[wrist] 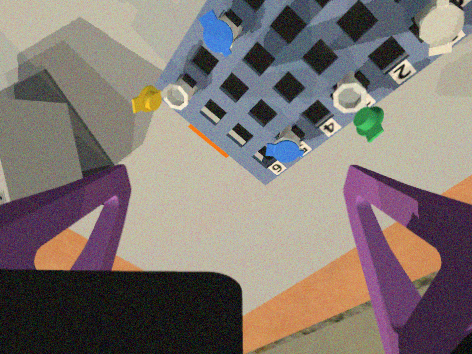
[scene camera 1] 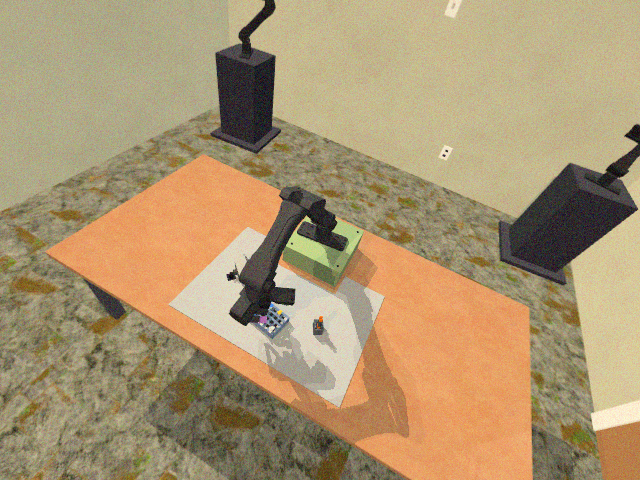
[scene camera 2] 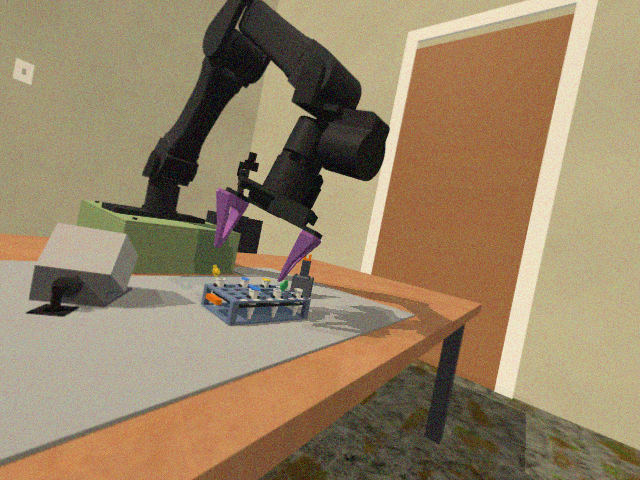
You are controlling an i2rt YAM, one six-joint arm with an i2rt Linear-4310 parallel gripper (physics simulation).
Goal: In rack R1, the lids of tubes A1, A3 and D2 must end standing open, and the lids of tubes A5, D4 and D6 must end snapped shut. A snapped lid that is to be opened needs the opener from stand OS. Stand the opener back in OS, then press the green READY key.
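Where they show: gripper, between the fingertips: [wrist: 237,177] [scene camera 2: 247,264]; arm's base, origin of its link: [scene camera 1: 322,236] [scene camera 2: 158,216].
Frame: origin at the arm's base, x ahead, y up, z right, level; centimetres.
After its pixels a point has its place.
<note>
Blue rack R1 [scene camera 1: 273,334] @[z -0.8, x 42.2, y -6.9 cm] [scene camera 2: 233,313] @[z 11.4, x 39.5, y -8.4 cm] [wrist: 265,178] @[z 11.2, x 39.2, y -6.9 cm] stands below my open, empty gripper [scene camera 2: 249,263] @[z 8.4, x 37.4, y -2.8 cm] [wrist: 237,167] @[z 8.4, x 37.4, y -2.8 cm]. The fingertips are above rack height. At A3, the green lid [scene camera 2: 283,285] @[z 4.6, x 41.1, y -4.9 cm] [wrist: 369,121] @[z 4.2, x 40.8, y -4.6 cm] stands open. At D6, the yellow lid [scene camera 2: 216,270] @[z 8.9, x 32.3, y -4.8 cm] [wrist: 148,99] @[z 8.4, x 32.1, y -4.6 cm] stands open. The blue A5 lid [scene camera 2: 253,288] @[z 8.4, x 39.2, y -5.6 cm] [wrist: 285,150] @[z 7.9, x 39.0, y -5.6 cm], blue D4 lid [scene camera 2: 244,280] @[z 5.2, x 34.5, y -5.8 cm] [wrist: 218,34] @[z 4.6, x 33.9, y -5.7 cm], white A1 lid [wrist: 441,25] @[z 0.4, x 40.9, y -5.7 cm] and yellow D2 lid [scene camera 2: 266,280] @[z 1.2, x 35.1, y -5.8 cm] lie over their tubes; whether snapped is unclear. The opener [scene camera 1: 320,319] @[z -12.9, x 33.1, y -1.6 cm] [scene camera 2: 306,266] @[z -12.7, x 33.0, y -3.9 cm] stands in dark stand OS [scene camera 1: 317,328] @[z -13.1, x 33.6, y -5.6 cm] [scene camera 2: 302,285] @[z -11.8, x 33.5, y -7.7 cm]. The READY key is hidden.
A grey console box [scene camera 2: 85,250] @[z 21.9, x 25.4, y -4.0 cm] [wrist: 37,142] @[z 16.9, x 24.9, y -5.8 cm] stands on the grey mat [scene camera 1: 206,294] @[z 27.7, x 38.3, y -9.9 cm] [scene camera 2: 155,361] @[z 22.4, x 42.9, y -9.9 cm], left of the rack in the wrist view. A small black fixture [scene camera 2: 63,291] @[z 23.8, x 27.2, y -8.2 cm] is beside it. The arm's green base [scene camera 1: 310,253] @[z 0.8, x 10.0, y -0.6 cm] [scene camera 2: 160,248] @[z 5.1, x 11.5, y -5.4 cm] stands behind.
</note>
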